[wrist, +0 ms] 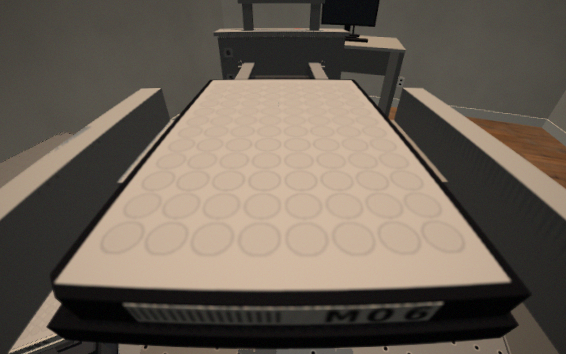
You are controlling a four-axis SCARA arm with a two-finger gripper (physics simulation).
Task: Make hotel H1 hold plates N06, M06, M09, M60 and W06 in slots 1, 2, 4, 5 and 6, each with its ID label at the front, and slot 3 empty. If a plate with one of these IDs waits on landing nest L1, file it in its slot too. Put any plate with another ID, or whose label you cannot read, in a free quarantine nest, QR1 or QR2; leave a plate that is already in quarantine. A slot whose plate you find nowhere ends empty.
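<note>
Plate M06 (282,220), pale-topped with a dark rim and rows of faint circles, fills the middle of the wrist view. Its barcode label at the front edge reads M06. My gripper (282,108) is shut on this plate, with one finger along each long side and the inner pads against its edges. The plate looks level. Behind it stands the grey upright panel of hotel H1 (280,52), where two pale support rails show just beyond the plate's far edge. The plate hides the lower slots and any plates in them. Nest L1 and the quarantine nests do not show.
A desk (382,43) with a black monitor (350,12) stands behind the hotel to the right. Grey walls and a wooden floor (520,142) lie beyond. A strip of the perforated table (415,347) shows below the plate's front edge.
</note>
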